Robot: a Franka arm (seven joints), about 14 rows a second.
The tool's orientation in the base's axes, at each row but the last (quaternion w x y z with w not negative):
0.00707 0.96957 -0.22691 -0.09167
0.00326 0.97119 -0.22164 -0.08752
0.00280 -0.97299 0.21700 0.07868
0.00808 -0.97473 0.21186 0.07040
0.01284 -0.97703 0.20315 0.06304
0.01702 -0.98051 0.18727 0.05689
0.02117 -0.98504 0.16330 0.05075
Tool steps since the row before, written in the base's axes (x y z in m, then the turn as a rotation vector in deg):
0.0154 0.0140 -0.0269 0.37 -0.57 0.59
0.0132 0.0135 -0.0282 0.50 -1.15 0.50
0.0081 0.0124 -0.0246 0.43 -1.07 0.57
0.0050 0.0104 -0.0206 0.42 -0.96 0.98
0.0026 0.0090 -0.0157 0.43 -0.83 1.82
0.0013 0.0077 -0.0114 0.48 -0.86 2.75
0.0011 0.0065 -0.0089 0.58 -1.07 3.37
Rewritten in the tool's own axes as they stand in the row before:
0.0121 -0.0208 0.0240 0.47 0.38 -0.66
0.0106 -0.0191 0.0259 0.85 0.84 -0.62
0.0058 -0.0154 0.0236 0.75 0.80 -0.67
0.0031 -0.0118 0.0202 0.64 0.71 -1.07
0.0008 -0.0093 0.0157 0.49 0.59 -1.90
-0.0003 -0.0075 0.0116 0.43 0.59 -2.83
-0.0001 -0.0063 0.0091 0.53 0.74 -3.47

